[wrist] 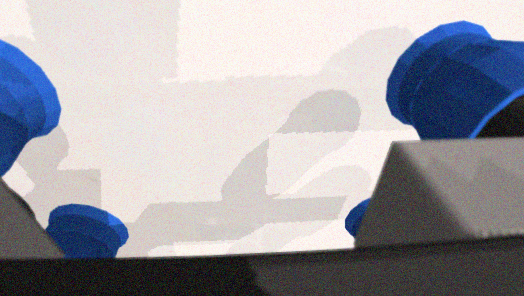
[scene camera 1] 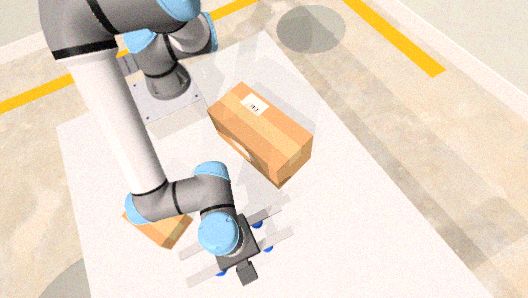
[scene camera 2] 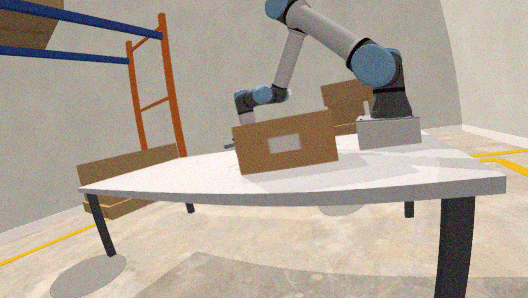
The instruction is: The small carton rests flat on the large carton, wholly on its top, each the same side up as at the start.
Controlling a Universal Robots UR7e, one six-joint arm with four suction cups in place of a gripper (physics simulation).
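Places are measured from the arm's base along level axes (x ahead, y left, z up), in metres.
Where they show: end effector, tool point: (wrist: 231, 169); arm's base, origin of the base link: (scene camera 1: 170, 84) (scene camera 2: 391, 116).
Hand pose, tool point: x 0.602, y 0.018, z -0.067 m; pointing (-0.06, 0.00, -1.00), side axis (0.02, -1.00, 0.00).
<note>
Each offset is from my tool point to the top centre of the thing. Level surfaces: height alone.
The large carton @[dz +0.124, dx -0.274, dy +0.190 m] (scene camera 1: 274, 131) (scene camera 2: 317, 141) is brown, with a white label on its top and one on its side, and rests on the white table @[dz -0.027 m] (scene camera 1: 360, 235) (scene camera 2: 200, 175). The small carton @[dz +0.049, dx -0.173, dy -0.192 m] (scene camera 1: 169, 232) lies on the table at the lower left of scene view 1, partly hidden under the arm's wrist. It does not show in scene view 2. My gripper (scene camera 1: 239, 249) (wrist: 225, 150) hangs over the table, beside the small carton and apart from both cartons. Its blue cups hold nothing, and the wrist view shows table and shadows beneath them. In scene view 2 the large carton mostly hides it.
The arm's base (scene camera 1: 167, 85) (scene camera 2: 390, 131) stands near the large carton. The forearm crosses above the table's left part. Behind the table are an orange rack post (scene camera 2: 172, 95) and stacked boxes (scene camera 2: 345, 95). Yellow lines (scene camera 1: 395, 37) mark the floor.
</note>
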